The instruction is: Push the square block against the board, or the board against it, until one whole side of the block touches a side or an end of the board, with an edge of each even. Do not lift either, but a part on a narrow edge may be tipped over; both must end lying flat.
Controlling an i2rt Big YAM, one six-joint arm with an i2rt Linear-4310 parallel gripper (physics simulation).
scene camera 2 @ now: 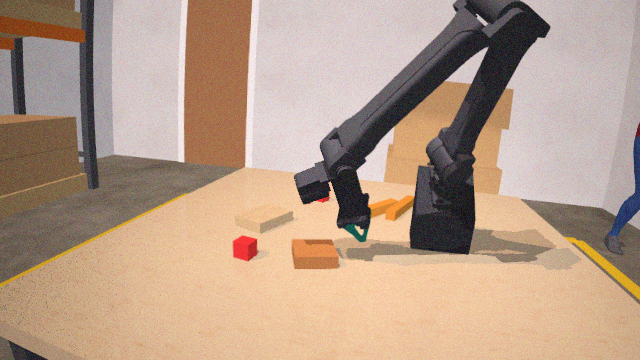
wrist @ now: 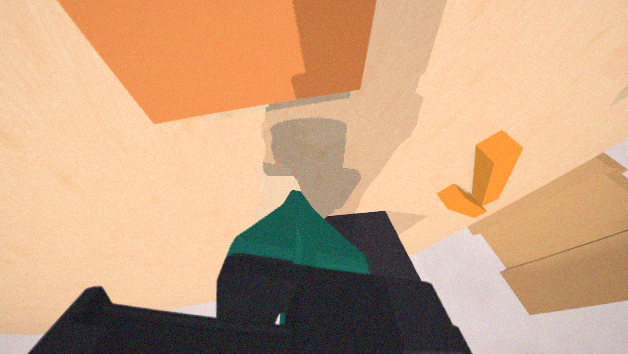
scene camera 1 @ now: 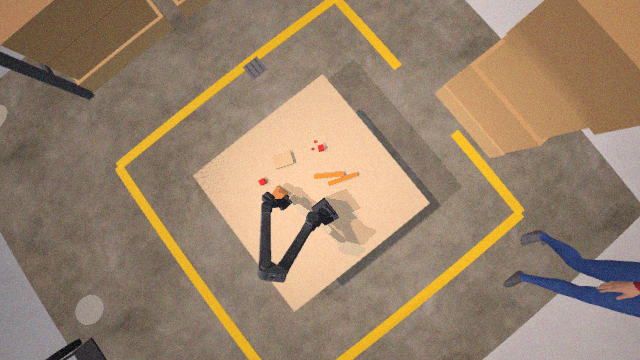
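Pixels of known places: gripper, fingertip midpoint: (scene camera 2: 362,241) (wrist: 294,197) (scene camera 1: 292,202); arm's base, link origin: (scene camera 2: 446,188) (scene camera 1: 325,212).
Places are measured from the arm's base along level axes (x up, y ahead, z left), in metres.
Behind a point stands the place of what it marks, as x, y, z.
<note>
The square block (scene camera 1: 279,192) @[-0.125, 0.326, 0.165] (scene camera 2: 315,255) @[-0.124, 0.309, 0.218] (wrist: 225,55) @[-0.124, 0.291, 0.180] is orange-brown and lies flat. The board (scene camera 1: 284,159) @[-0.125, 0.487, -0.027] (scene camera 2: 262,218) @[-0.124, 0.486, 0.033] is pale wood and also lies flat, apart from the block, beyond it in scene camera 2. The board does not show in the wrist view. My gripper (scene camera 2: 362,239) @[-0.112, 0.209, 0.140] (wrist: 294,197) @[-0.112, 0.209, 0.140] is shut and empty, with its green fingertips together. In scene camera 2 the tips hang a little above the table, to the right of the block and slightly behind it. In scene camera 1 the arm's wrist hides the fingertips at the block's lower right.
A red cube (scene camera 1: 262,181) @[-0.114, 0.472, 0.203] (scene camera 2: 245,248) @[-0.124, 0.465, 0.231] stands left of the block. Another red cube (scene camera 1: 321,148) @[-0.114, 0.359, -0.288] (scene camera 2: 323,199) @[-0.144, 0.357, -0.268] and two tiny red cubes (scene camera 1: 315,141) @[-0.138, 0.435, -0.294] (scene camera 1: 313,149) @[-0.140, 0.399, -0.242] are beyond the board. Two orange bars (scene camera 1: 326,175) @[-0.123, 0.185, -0.180] (scene camera 1: 345,178) @[-0.123, 0.074, -0.270] lie between the board and the arm's base (scene camera 2: 442,215) @[-0.055, 0.014, 0.061].
</note>
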